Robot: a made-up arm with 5 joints.
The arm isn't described. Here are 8 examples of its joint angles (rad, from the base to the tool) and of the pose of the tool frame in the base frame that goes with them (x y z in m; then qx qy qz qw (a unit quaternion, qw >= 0)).
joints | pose
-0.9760 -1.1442 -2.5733 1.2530 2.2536 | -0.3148 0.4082 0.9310 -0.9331 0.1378 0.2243 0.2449
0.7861 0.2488 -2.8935 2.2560 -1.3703 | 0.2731 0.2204 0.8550 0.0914 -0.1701 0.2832 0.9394
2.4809 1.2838 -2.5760 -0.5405 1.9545 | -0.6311 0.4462 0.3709 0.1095 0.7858 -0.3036 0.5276
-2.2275 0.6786 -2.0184 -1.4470 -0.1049 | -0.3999 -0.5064 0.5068 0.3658 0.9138 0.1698 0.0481
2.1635 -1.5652 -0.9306 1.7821 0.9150 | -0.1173 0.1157 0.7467 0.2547 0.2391 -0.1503 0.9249
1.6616 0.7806 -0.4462 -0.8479 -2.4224 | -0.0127 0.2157 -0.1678 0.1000 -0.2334 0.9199 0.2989
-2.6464 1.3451 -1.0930 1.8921 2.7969 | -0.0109 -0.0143 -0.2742 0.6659 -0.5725 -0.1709 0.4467
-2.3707 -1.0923 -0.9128 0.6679 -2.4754 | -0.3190 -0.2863 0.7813 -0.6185 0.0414 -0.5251 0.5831
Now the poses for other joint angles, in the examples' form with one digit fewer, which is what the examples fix.
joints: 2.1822 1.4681 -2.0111 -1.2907 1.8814
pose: -0.367 0.466 0.005 0.253 0.752 -0.361 0.490
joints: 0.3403 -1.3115 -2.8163 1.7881 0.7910
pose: -0.610 -0.238 0.720 0.899 -0.201 -0.331 0.207
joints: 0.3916 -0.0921 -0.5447 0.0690 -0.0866
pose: 0.474 0.161 0.072 0.226 -0.166 -0.499 0.820
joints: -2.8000 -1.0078 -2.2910 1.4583 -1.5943
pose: 0.186 0.075 1.024 -0.786 -0.126 -0.596 0.110
